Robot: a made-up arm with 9 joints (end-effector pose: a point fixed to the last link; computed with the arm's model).
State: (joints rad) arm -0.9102 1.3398 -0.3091 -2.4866 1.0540 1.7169 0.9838 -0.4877 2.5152
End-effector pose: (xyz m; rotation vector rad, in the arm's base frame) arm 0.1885 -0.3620 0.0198 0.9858 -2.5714 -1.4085
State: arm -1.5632 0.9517 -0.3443 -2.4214 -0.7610 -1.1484 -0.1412 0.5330 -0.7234
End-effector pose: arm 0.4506 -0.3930 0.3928 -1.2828 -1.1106 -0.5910
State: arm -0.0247 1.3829 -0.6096 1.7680 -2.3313 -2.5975 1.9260 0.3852 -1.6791
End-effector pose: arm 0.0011 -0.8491 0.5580 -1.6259 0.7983 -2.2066
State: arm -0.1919 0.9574 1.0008 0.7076 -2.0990 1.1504 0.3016 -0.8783 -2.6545
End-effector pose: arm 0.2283 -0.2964 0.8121 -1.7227 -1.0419 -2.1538
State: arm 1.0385 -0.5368 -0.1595 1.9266 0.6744 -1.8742 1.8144 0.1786 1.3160
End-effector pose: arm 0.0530 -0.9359 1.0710 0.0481 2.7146 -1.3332
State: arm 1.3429 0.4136 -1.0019 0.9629 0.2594 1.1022 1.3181 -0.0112 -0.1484
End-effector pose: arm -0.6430 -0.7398 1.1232 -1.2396 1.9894 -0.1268
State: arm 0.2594 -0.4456 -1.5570 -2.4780 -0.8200 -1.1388 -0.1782 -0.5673 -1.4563
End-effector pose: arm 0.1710 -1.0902 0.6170 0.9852 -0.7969 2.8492
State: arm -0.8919 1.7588 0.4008 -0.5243 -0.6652 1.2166 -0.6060 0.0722 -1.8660
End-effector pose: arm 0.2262 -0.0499 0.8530 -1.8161 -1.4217 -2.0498
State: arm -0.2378 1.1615 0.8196 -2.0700 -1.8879 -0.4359 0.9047 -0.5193 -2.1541
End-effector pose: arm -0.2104 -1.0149 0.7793 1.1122 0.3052 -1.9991
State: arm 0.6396 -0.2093 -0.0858 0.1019 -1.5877 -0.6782 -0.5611 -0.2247 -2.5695
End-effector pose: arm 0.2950 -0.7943 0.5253 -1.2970 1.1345 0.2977
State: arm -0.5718 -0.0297 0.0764 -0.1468 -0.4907 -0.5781 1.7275 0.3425 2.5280
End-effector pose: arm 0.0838 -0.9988 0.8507 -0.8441 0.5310 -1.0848
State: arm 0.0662 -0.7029 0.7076 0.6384 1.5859 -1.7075 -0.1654 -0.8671 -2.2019
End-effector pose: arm -0.4904 -0.8430 0.1271 0.2852 -1.9900 -0.3289
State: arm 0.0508 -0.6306 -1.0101 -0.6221 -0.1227 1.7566 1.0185 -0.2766 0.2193
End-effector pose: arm 0.5250 -0.8522 0.6764 -0.3868 -2.5430 -0.1038
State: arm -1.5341 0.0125 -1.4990 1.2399 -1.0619 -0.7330 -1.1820 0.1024 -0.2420
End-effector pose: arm -0.2464 -0.5549 0.3201 -0.5877 -2.9152 -0.3724
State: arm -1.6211 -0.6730 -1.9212 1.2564 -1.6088 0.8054 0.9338 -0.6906 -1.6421
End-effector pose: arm -0.5222 -0.1672 0.2368 0.0869 2.7018 0.5175
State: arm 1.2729 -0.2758 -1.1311 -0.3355 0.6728 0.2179 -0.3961 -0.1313 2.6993
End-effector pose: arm -0.2449 -1.0251 1.0449 -0.6885 0.9096 -1.0091
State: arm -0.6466 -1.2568 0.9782 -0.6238 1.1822 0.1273 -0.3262 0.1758 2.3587
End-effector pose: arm -0.6707 -0.4126 0.5185 0.4683 1.8766 -1.7886
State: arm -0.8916 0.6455 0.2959 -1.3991 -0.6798 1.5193 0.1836 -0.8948 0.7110
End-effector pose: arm 0.1452 -0.4134 1.0546 0.9804 2.1155 -0.9208
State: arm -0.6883 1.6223 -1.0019 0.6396 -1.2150 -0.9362 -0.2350 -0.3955 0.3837
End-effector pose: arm 0.1805 -0.7600 0.2896 -1.6539 -0.2335 -1.2636
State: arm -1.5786 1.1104 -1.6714 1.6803 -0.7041 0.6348 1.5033 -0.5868 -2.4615
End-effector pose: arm -0.1146 -0.7315 -0.2292 -1.5033 2.2977 -0.1592
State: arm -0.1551 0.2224 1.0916 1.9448 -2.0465 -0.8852 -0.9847 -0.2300 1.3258
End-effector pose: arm 0.1381 -0.6981 0.3154 -0.0657 -0.8250 0.1707
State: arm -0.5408 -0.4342 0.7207 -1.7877 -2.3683 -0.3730 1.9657 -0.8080 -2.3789
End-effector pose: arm -0.5862 -0.7611 0.0780 -1.3161 -1.0493 1.9658
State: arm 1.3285 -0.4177 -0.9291 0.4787 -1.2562 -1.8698 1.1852 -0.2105 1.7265
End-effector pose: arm 0.4567 -0.6329 0.8793 -1.0299 -0.1889 2.0564
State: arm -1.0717 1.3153 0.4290 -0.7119 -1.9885 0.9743 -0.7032 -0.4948 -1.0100
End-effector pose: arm 0.4013 -0.6678 0.8014 2.3027 0.8412 0.9311
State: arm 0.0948 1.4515 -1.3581 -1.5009 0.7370 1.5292 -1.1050 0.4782 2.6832
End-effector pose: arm 0.2558 -0.1552 0.6543 -0.5870 -0.1767 2.6410
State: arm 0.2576 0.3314 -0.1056 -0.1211 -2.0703 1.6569 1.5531 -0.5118 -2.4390
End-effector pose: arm 0.3453 -0.7140 0.6599 -2.1196 -0.6180 -1.1986
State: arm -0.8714 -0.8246 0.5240 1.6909 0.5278 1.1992 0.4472 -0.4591 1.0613
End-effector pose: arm -0.3034 -1.3366 0.3025 -0.5641 0.9985 1.0518
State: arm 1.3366 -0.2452 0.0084 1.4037 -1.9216 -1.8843 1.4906 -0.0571 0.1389
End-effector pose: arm 0.2214 -0.4743 0.9360 1.9090 -0.0433 -1.1189
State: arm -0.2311 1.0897 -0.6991 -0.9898 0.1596 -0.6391 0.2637 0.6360 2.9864
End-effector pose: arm 0.3184 -0.1469 0.7832 2.6406 0.1494 1.1144
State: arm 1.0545 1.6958 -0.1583 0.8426 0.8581 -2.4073 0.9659 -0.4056 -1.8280
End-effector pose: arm -0.4973 0.2144 0.7379 -0.7496 0.3655 0.7124
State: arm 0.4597 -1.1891 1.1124 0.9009 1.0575 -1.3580 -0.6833 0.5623 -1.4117
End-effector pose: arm -0.1054 -0.5307 -0.0789 -0.1434 2.6485 0.3394
